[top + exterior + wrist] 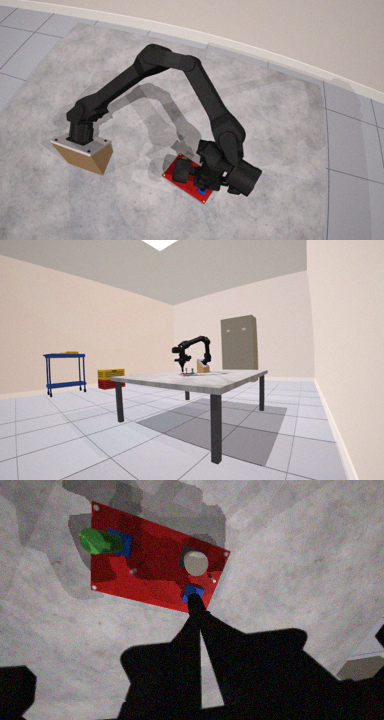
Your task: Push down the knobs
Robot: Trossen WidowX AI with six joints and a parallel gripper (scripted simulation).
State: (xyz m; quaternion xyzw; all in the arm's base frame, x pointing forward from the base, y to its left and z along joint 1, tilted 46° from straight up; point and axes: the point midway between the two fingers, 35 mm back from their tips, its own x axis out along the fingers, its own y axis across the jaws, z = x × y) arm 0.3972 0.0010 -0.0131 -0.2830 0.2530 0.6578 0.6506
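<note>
The black knob lies 10 mm below my gripper tip. From my gripper tip the other things lie so: green knob (80 mm behind, 70 mm to the left, 20 mm below).
</note>
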